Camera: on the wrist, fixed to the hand. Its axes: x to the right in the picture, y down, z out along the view.
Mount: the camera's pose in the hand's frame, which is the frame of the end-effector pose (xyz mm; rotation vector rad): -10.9 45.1 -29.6 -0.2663 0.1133 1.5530
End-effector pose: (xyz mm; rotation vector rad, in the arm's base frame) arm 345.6 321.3 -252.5 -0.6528 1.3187 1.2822
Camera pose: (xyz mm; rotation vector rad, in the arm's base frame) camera 296.8 302.3 -235.4 -0.3078 -1.6802 -2.5237
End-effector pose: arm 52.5 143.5 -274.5 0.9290 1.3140 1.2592
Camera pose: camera 19.6 134.4 -231.3 1.7593 0.2452 2.5453
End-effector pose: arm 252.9 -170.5 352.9 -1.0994 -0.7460 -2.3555
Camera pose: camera 269.1 -221.8 341.2 -0.9976 0.4442 -1.1074
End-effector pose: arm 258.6 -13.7 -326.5 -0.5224 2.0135 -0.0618
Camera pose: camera 222.4 26.1 -314.8 0.9824 2.0320 1.1225
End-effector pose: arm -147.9 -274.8 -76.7 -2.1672 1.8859 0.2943
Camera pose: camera -194.5 -279.8 -47.8 0.2714 -2.8617 -0.5874
